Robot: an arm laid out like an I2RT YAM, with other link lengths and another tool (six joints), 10 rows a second.
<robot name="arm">
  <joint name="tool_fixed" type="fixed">
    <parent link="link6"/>
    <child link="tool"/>
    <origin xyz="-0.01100 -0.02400 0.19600" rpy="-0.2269 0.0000 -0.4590"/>
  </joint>
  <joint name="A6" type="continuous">
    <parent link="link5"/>
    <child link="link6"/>
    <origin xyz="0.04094 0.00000 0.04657" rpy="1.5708 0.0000 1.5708"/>
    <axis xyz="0 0 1"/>
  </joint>
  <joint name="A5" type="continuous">
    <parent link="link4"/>
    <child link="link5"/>
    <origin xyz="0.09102 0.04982 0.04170" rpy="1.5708 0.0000 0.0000"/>
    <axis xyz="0 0 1"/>
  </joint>
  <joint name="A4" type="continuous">
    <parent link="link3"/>
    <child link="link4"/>
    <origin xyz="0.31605 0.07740 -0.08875" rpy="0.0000 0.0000 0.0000"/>
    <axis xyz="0 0 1"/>
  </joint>
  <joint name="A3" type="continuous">
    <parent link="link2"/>
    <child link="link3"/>
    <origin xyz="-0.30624 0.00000 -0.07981" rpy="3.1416 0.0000 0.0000"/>
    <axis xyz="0 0 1"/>
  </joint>
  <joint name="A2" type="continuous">
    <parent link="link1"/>
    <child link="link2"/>
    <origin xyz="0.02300 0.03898 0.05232" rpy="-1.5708 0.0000 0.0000"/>
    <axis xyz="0 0 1"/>
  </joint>
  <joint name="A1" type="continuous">
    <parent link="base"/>
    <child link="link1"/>
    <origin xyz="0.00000 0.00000 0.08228" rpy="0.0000 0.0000 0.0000"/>
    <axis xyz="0 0 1"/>
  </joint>
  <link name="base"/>
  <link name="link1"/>
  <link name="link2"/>
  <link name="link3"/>
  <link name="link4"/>
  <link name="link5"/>
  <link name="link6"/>
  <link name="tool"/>
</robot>
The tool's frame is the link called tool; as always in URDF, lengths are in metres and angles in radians. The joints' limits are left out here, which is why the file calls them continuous.
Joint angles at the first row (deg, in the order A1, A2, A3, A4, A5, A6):
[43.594 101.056 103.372 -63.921 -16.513 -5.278]
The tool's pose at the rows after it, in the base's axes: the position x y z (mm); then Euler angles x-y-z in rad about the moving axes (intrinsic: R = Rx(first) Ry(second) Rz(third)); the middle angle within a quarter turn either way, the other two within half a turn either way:
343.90 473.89 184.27 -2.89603 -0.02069 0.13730
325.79 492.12 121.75 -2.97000 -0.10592 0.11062
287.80 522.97 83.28 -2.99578 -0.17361 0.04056
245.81 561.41 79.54 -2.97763 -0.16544 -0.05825
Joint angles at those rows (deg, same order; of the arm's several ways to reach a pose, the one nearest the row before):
[44.795 109.318 103.396 -63.944 -18.305 -7.552]
[47.200 115.897 103.394 -63.439 -18.655 -7.551]
[51.287 120.399 103.394 -61.735 -20.535 -7.596]
[56.685 121.317 103.393 -58.434 -20.644 -7.618]

